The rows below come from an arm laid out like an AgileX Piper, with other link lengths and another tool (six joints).
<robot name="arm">
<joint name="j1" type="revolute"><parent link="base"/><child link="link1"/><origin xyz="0.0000 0.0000 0.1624"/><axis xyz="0 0 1"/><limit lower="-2.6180" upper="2.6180"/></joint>
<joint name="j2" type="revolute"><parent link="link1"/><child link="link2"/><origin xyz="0.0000 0.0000 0.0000" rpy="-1.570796 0.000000 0.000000"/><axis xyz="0 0 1"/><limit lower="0.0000" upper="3.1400"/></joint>
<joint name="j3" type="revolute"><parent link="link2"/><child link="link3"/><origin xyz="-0.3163 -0.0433 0.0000"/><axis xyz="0 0 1"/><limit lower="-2.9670" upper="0.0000"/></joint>
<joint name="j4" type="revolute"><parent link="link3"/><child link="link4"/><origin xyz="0.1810 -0.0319 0.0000" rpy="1.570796 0.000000 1.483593"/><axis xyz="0 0 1"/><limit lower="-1.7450" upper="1.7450"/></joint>
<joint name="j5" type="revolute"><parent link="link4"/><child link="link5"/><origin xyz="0.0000 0.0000 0.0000" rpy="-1.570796 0.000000 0.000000"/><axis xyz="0 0 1"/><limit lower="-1.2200" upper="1.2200"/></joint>
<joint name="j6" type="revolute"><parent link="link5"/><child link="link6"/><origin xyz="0.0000 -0.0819 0.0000" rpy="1.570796 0.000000 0.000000"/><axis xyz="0 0 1"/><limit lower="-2.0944" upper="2.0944"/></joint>
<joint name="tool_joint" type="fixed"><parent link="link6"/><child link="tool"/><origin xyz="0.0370 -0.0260 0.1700" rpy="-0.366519 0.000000 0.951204"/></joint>
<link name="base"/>
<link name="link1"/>
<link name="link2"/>
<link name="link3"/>
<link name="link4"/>
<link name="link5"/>
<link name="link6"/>
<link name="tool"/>
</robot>
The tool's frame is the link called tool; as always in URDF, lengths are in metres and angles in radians.
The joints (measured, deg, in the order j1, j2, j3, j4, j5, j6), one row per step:
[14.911 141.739 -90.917 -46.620 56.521 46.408]
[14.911 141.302 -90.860 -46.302 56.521 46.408]
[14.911 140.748 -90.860 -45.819 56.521 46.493]
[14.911 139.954 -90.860 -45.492 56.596 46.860]
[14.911 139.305 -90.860 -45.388 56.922 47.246]
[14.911 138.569 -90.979 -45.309 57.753 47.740]
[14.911 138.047 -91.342 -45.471 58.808 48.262]
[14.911 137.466 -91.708 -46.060 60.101 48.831]
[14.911 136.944 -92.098 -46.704 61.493 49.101]
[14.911 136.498 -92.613 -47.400 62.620 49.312]
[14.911 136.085 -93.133 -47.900 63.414 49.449]
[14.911 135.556 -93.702 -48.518 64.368 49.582]
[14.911 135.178 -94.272 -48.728 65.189 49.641]
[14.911 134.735 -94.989 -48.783 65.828 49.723]
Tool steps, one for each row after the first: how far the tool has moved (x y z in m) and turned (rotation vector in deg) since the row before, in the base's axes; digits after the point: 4 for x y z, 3 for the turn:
[-0.0001 0.0009 0.0021 0.313 -0.310 -0.227]
[0.0000 0.0015 0.0025 0.483 -0.498 -0.410]
[0.0006 0.0013 0.0044 0.431 -0.879 -0.562]
[0.0000 0.0001 0.0044 0.081 -0.651 -0.550]
[-0.0010 -0.0008 0.0061 -0.192 -0.638 -0.882]
[-0.0004 -0.0016 0.0061 -0.490 -0.607 -0.863]
[-0.0001 -0.0030 0.0078 -0.924 -0.656 -0.756]
[-0.0003 -0.0035 0.0080 -1.078 -0.414 -0.561]
[0.0011 -0.0029 0.0075 -0.945 -0.593 -0.357]
[0.0016 -0.0018 0.0062 -0.608 -0.667 -0.252]
[0.0016 -0.0023 0.0077 -0.752 -0.771 -0.288]
[0.0007 -0.0012 0.0056 -0.403 -0.568 -0.415]
[0.0017 -0.0002 0.0055 -0.108 -0.851 -0.420]

